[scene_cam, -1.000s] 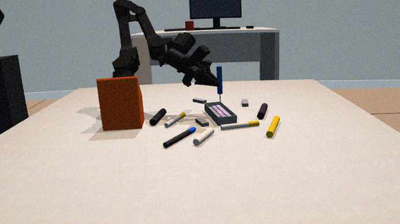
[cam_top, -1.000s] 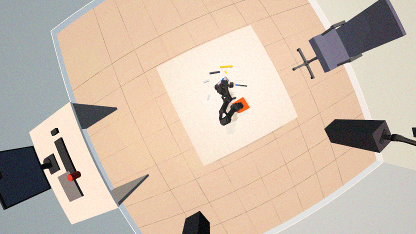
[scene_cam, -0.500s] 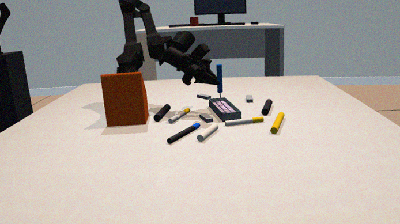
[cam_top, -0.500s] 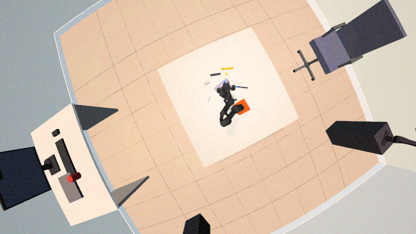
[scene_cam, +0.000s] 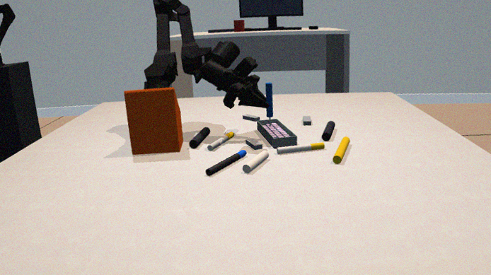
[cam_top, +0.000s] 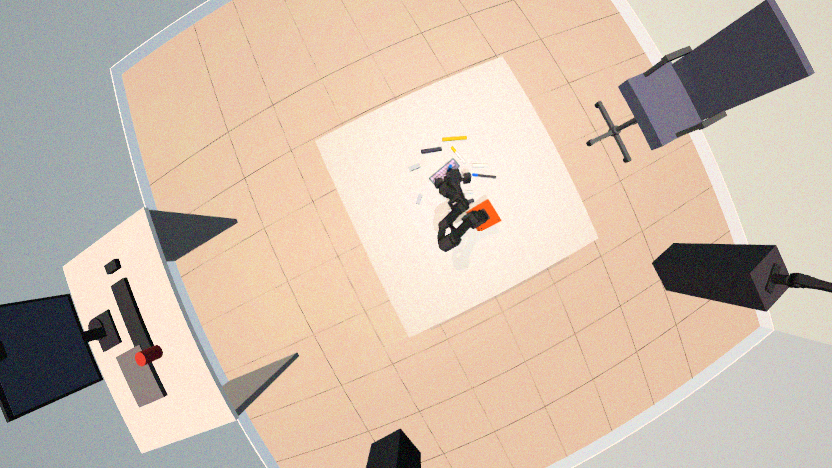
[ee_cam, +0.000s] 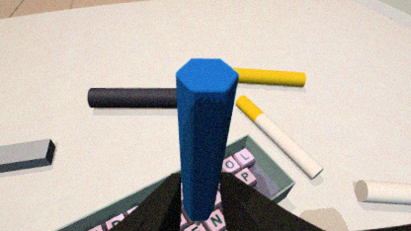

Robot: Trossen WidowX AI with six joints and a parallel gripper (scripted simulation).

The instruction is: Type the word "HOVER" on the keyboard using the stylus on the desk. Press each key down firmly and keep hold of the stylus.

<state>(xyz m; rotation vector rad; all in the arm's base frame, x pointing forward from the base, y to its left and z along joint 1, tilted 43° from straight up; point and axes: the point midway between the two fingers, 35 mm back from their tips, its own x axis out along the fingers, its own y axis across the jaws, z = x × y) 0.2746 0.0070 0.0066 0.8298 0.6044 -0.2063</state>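
Now: gripper tip 5 cm past the grey eraser, 5 cm to the left of it and 9 cm above it. From my gripper tip the other things lie so: black blue-capped pen (11 cm behind, 15 cm to the right, 8 cm below); then blue stylus (2 cm below); then white cylinder (6 cm behind, 19 cm to the right, 8 cm below).
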